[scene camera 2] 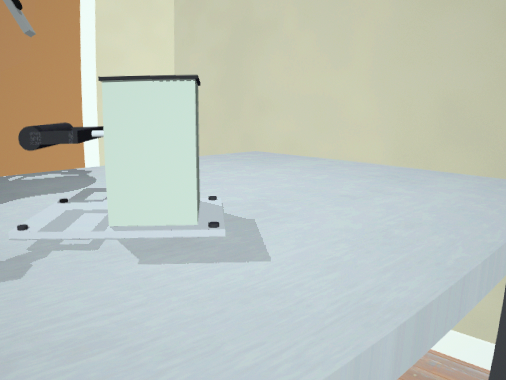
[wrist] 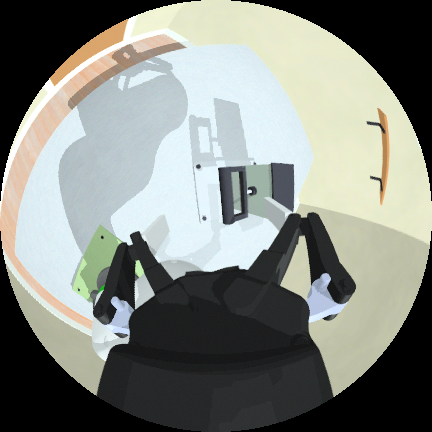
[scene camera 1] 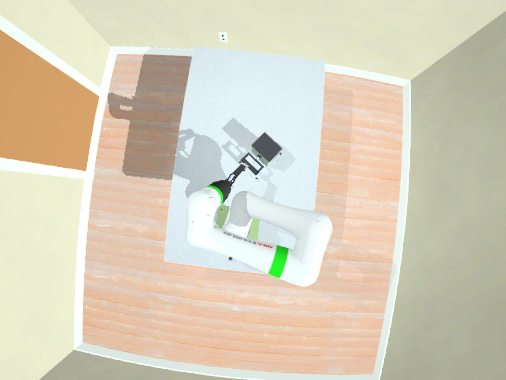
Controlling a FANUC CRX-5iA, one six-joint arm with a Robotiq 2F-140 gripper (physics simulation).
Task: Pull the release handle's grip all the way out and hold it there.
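The release handle's grip (scene camera 1: 250, 168) (scene camera 2: 45, 136) (wrist: 226, 195) is a black rectangular loop. It stands out from the side of an upright pale green box (scene camera 2: 150, 150) (wrist: 260, 180) on a short rod (scene camera 2: 97, 133), with a gap between loop and box. The box has a dark top (scene camera 1: 266, 145). My gripper (scene camera 1: 239, 172) (wrist: 214, 214) is open and empty, apart from the grip. In the wrist view its right finger pad overlaps the box's lower edge and its left pad is well left of the grip. In scene camera 2 one fingertip (scene camera 2: 25, 24) shows high at the upper left, above the grip.
A pale base plate (scene camera 2: 65, 233) (wrist: 199, 195) with black bolts carries the box on the light grey table (scene camera 2: 350, 225) (scene camera 1: 285, 90). The white arm bends over the near part of the table, around its base and a green plate (scene camera 1: 222, 216) (wrist: 95, 250). Walls surround the floor.
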